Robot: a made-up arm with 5 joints. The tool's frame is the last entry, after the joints.
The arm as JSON. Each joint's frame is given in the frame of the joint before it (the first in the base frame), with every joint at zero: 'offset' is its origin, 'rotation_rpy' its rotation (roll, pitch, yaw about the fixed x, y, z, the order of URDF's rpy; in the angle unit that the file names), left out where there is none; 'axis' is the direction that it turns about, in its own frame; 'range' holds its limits. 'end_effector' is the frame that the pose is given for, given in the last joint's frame.
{
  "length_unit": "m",
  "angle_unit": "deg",
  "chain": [
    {
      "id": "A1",
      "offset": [
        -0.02,
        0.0,
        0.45
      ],
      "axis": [
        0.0,
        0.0,
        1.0
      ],
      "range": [
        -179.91,
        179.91
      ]
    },
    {
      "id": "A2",
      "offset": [
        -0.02,
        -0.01,
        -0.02
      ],
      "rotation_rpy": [
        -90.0,
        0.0,
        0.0
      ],
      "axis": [
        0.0,
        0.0,
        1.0
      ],
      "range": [
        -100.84,
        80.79
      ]
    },
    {
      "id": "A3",
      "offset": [
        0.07,
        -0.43,
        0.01
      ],
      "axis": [
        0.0,
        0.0,
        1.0
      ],
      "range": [
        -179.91,
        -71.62
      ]
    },
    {
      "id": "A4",
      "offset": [
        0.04,
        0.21,
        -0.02
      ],
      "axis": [
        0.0,
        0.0,
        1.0
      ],
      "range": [
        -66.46,
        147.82
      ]
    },
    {
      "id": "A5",
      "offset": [
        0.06,
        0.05,
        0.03
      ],
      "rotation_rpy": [
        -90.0,
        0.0,
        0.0
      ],
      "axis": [
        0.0,
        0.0,
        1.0
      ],
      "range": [
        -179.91,
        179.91
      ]
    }
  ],
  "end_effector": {
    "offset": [
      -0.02,
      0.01,
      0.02
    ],
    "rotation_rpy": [
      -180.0,
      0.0,
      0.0
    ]
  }
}
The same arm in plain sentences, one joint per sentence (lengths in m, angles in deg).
The arm has five revolute joints in a row. What follows holds with every joint at zero, and every direction is one of the base frame's. The first joint lies 0.02 m along -x and 0.45 m along +z from the base frame's origin and turns about +z, from -179.91 to 179.91 deg. The second joint lies 0.02 m along -x and 0.01 m along -y and 0.02 m along -z from the first joint and turns about +y, from -100.84 to 80.79 deg. The third joint lies 0.07 m along +x and 0.01 m along +y and 0.43 m along +z from the second joint and turns about +y, from -179.91 to -71.62 deg. The fourth joint lies 0.04 m along +x and 0.02 m along -y and 0.21 m along -z from the third joint and turns about +y, from -66.46 to 147.82 deg. The fifth joint lies 0.06 m along +x and 0.03 m along +y and 0.05 m along -z from the fourth joint and turns about -z, from -179.91 to 179.91 deg. The tool frame, which is the frame that the pose is given for, lies 0.02 m along -x and 0.01 m along -y and 0.02 m along -z from the fifth joint; its axes are parallel to the base frame's.
